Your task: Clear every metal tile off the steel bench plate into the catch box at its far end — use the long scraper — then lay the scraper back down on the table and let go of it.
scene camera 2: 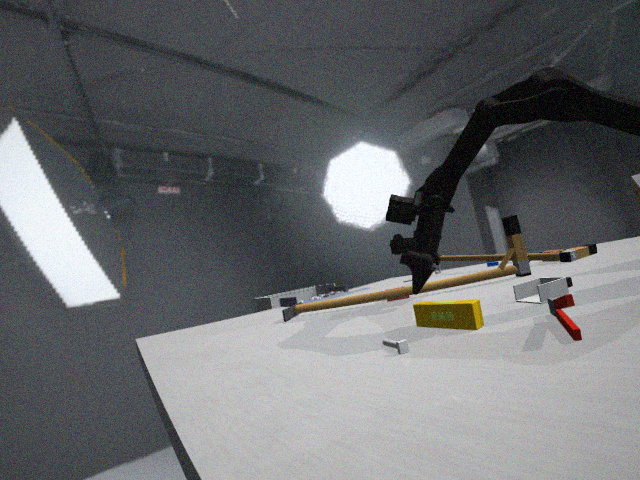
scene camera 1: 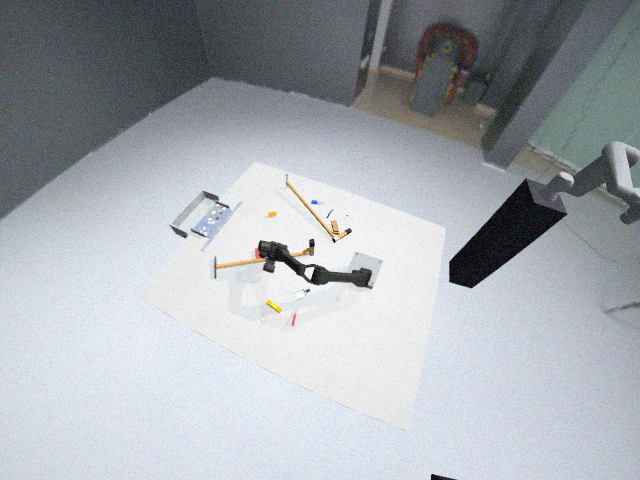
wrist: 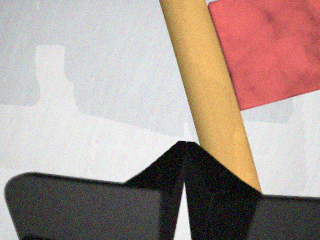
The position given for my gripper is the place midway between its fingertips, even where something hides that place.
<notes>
I see my gripper [scene camera 2: 415,294], a long scraper [scene camera 2: 521,267], a red tool [scene camera 2: 555,305] and a metal bracket [scene camera 2: 537,290].
My gripper also shows in the wrist view [wrist: 185,149]. The wrist view misses the red tool: it is out of frame. The wrist view does not show the metal bracket: it is out of frame.
</notes>
